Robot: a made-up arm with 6 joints.
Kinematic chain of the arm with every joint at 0, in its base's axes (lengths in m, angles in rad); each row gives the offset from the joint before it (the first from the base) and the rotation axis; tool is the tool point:
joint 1: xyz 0 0 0.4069 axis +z
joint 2: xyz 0 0 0 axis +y
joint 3: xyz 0 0 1.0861 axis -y
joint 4: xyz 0 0 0 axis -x
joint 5: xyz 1.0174 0 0 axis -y
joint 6: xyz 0 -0.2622 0 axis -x
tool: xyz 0 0 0
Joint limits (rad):
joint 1: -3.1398..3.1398
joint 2: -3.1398..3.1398
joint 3: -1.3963..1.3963
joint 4: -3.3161..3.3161
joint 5: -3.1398..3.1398
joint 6: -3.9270..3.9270
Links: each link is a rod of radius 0.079 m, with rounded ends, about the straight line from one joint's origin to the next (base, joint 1, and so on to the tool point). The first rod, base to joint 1, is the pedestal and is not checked.
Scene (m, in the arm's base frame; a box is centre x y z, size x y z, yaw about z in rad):
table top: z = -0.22
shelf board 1: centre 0.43 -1.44 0.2 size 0.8 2 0.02 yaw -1.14
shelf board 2: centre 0.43 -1.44 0.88 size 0.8 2 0.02 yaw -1.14
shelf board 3: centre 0.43 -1.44 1.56 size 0.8 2 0.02 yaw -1.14
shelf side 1: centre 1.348 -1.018 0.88 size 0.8 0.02 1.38 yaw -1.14
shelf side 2: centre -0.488 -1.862 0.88 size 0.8 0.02 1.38 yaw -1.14
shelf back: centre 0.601 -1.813 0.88 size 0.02 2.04 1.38 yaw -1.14
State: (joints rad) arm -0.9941 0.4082 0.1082 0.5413 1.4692 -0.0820
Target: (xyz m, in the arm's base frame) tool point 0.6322 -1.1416 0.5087
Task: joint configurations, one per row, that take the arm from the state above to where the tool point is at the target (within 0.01 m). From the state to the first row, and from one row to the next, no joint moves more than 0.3 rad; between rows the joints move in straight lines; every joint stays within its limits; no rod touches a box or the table.
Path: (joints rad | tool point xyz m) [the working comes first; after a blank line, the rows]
Joints at the target: -0.8829 0.6150 -0.3703 0.4471 1.4692 -0.0820
Straight joint move there: touches shelf board 2.

1: -0.9406 0.1842 -0.1239 0.5005 1.4692 -0.0820 | 0.5252 -1.1104 1.2860
2: -0.8871 -0.0398 -0.3560 0.4597 1.4692 -0.0820 | 0.4242 -0.8926 1.2863
3: -0.8335 -0.2638 -0.5882 0.4189 1.4692 -0.0820 | 0.3035 -0.6904 1.2322
4: -0.7724 0.0306 -0.7447 0.3831 1.4692 -0.0820 | 0.4237 -0.7523 0.8504
5: -0.7113 0.3250 -0.9012 0.3472 1.4692 -0.0820 | 0.4257 -0.6924 0.5087
6: -0.7971 0.4700 -0.6357 0.3972 1.4692 -0.0820 | 0.5530 -0.9121 0.5114
7: -0.8829 0.6150 -0.3703 0.4471 1.4692 -0.0820 | 0.6322 -1.1416 0.5087

